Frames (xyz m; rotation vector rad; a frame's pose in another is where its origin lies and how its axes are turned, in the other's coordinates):
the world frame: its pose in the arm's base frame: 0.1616 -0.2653 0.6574 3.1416 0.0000 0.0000
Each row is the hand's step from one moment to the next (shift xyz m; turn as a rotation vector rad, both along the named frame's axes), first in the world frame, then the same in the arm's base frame.
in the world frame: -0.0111 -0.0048 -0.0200 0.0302 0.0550 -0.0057
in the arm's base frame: -0.0111 0.0048 0.0200 0.0302 -0.0550 0.0057
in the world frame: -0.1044 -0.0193 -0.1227 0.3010 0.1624 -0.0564
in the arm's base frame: -0.1044 0.0193 0.1227 0.3010 -0.1624 0.0564
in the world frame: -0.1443 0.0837 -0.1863 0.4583 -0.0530 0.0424
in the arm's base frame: -0.1443 -0.0837 0.1863 0.4583 0.0530 -0.0424
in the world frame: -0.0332 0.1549 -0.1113 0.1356 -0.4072 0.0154
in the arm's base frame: -0.0332 -0.1549 0.1113 0.1356 0.4072 -0.0154
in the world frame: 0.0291 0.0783 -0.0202 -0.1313 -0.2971 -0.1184
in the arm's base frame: 0.0291 -0.0783 0.0202 -0.1313 0.2971 0.1184
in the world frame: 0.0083 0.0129 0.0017 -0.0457 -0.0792 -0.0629
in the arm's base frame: 0.0083 -0.0129 -0.0017 -0.0457 0.0792 0.0629
